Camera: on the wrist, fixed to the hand. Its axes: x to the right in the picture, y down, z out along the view.
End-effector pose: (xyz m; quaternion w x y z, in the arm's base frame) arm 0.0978 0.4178 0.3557 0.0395 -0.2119 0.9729 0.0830
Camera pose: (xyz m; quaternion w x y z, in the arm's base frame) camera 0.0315 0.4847 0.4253 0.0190 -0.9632 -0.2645 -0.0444
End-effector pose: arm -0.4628 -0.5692 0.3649 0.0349 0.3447 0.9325 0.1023
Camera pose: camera -0.4278 -0.4902 0.4440 0.0481 -0.9552 0.2919 -0.0078
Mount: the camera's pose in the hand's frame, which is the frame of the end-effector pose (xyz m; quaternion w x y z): 0.0252 0.0978 -0.0593 0.0562 0.0128 -0.0604 0.9965
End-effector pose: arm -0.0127 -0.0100 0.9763 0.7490 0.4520 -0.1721 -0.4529
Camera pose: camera 0.0914 0.0176 1.0224 0.4772 -0.1639 -0.5111 0.6958
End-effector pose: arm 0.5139 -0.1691 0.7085 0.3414 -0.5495 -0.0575 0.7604
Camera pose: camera 0.5171 -0.2458 0.6201 0.7350 0.0379 -0.5335 -0.4169
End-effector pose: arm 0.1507 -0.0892 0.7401 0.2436 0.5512 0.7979 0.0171
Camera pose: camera 0.2048 -0.0142 0.8119 0.0378 0.8302 -0.5189 0.2002
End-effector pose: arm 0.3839 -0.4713 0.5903 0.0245 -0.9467 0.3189 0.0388
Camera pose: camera 0.3481 -0.5685 0.6450 0.0059 -0.2672 -0.9603 -0.0797
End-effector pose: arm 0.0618 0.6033 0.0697 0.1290 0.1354 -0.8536 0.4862
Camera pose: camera 0.0087 0.6999 0.0301 0.5305 0.8120 0.1845 -0.1586
